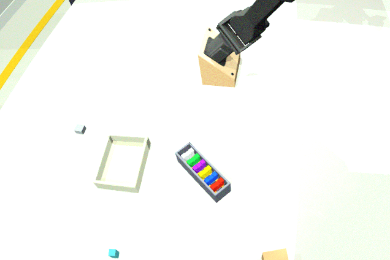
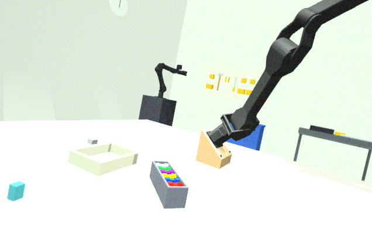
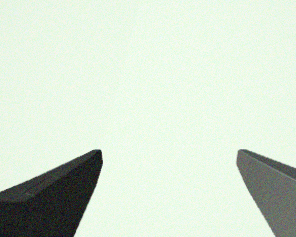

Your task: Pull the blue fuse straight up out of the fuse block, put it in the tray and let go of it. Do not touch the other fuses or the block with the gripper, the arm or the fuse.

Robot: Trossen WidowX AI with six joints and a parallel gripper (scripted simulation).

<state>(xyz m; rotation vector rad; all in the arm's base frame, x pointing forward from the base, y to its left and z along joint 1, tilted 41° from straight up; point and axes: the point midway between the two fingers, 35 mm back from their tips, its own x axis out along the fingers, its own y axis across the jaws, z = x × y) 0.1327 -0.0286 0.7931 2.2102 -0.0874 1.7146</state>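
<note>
Now: the blue fuse 18 cm ahead of my gripper tip, 48 cm to the right of it and 69 cm below it. From my gripper tip the other things lie so: red fuse 20 cm ahead, 47 cm to the right, 69 cm below; then purple fuse 16 cm ahead, 51 cm to the right, 69 cm below; then yellow fuse 17 cm ahead, 50 cm to the right, 69 cm below.
</note>
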